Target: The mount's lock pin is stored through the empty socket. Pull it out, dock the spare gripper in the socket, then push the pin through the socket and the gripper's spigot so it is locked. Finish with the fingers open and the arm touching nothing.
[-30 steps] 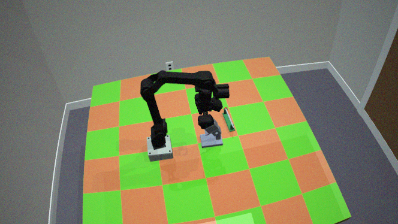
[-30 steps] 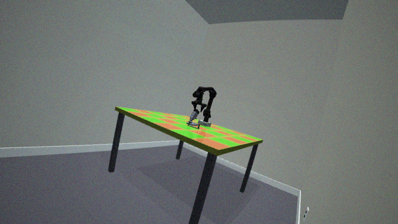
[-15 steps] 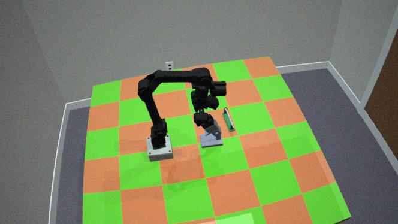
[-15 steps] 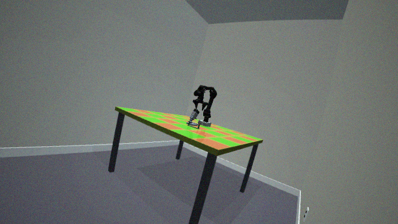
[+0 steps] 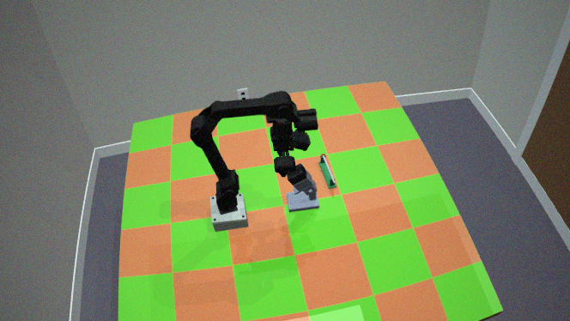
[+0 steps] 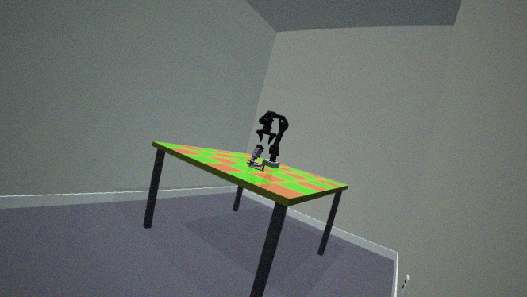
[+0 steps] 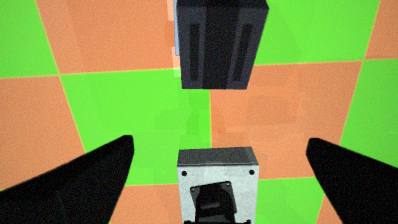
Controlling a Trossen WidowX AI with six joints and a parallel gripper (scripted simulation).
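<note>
My gripper tip is now 20 cm short of the dark green strip, 7 cm to the right of it and 18 cm above it. The rest, counted from my gripper tip: grey mount (7 cm ahead, 1 cm to the right, 15 cm below); spare gripper (6 cm ahead, 1 cm to the right, 8 cm below).
</note>
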